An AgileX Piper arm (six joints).
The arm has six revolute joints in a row. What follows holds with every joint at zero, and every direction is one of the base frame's.
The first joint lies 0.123 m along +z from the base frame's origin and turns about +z.
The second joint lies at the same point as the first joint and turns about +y.
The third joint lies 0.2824 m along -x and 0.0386 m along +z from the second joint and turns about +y.
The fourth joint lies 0.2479 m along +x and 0.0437 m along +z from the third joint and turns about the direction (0.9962, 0, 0.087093).
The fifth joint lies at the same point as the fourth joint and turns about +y.
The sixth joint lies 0.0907 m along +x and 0.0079 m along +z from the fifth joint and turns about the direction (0.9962, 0, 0.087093).
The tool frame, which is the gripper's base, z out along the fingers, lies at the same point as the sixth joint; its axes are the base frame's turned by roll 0, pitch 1.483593 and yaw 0 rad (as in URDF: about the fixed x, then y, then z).
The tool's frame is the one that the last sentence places.
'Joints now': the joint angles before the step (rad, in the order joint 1, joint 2, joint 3, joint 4, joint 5, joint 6). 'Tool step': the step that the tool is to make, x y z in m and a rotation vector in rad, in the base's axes. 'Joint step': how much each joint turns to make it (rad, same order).
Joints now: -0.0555 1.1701 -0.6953 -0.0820 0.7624 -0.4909
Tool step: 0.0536 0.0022 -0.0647 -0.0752 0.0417 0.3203
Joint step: 0.0001 0.3263 -0.0011 0.0819 -0.2984 -0.3840
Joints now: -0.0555 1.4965 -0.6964 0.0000 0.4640 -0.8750
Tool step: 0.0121 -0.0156 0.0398 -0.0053 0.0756 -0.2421
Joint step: -0.0268 -0.0140 -0.1791 -0.1246 0.2807 0.2904
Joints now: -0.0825 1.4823 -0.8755 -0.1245 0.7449 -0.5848
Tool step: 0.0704 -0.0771 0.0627 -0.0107 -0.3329 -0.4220
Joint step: -0.1857 0.1518 -0.3835 -0.1108 -0.0608 0.3266
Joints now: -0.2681 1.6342 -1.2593 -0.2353 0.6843 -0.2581
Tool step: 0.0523 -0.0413 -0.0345 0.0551 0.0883 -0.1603
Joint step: -0.0553 0.2720 -0.2560 -0.0201 0.1046 0.1031
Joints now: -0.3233 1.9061 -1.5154 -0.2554 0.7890 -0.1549
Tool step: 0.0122 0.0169 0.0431 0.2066 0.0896 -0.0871
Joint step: 0.0232 0.0556 -0.2875 0.1809 0.3867 0.0163
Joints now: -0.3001 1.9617 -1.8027 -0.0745 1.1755 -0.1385
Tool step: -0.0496 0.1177 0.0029 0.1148 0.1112 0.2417
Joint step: 0.2570 -0.2240 0.3018 0.0938 0.0513 0.0031
